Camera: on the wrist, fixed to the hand. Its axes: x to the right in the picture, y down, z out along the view.
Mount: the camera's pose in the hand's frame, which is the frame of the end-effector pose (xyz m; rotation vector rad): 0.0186 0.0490 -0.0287 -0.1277 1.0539 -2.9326
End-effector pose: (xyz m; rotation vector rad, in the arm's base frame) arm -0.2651 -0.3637 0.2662 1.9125 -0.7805 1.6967
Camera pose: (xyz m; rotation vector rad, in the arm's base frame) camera -0.3180 -0.3822 0.2870 0.1262 1.5641 0.0274
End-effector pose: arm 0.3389 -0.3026 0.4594 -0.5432 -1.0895 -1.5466
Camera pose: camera 0.3856 -0.3349 0.4781 -1.5471 0.0184 1.5353
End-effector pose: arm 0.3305 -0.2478 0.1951 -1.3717 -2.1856 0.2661
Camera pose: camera 0.3776 -0.2121 0.2040 1.8462 -1.0380 -1.1876
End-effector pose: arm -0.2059 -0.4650 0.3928 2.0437 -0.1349 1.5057
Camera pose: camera -0.2436 -0.4858 0.4343 -0.3428 1.8627 -0.0321
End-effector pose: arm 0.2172 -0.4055 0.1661 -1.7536 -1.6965 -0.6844
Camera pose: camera 0.2682 -0.4137 0.1961 -2.0341 1.5729 1.6244
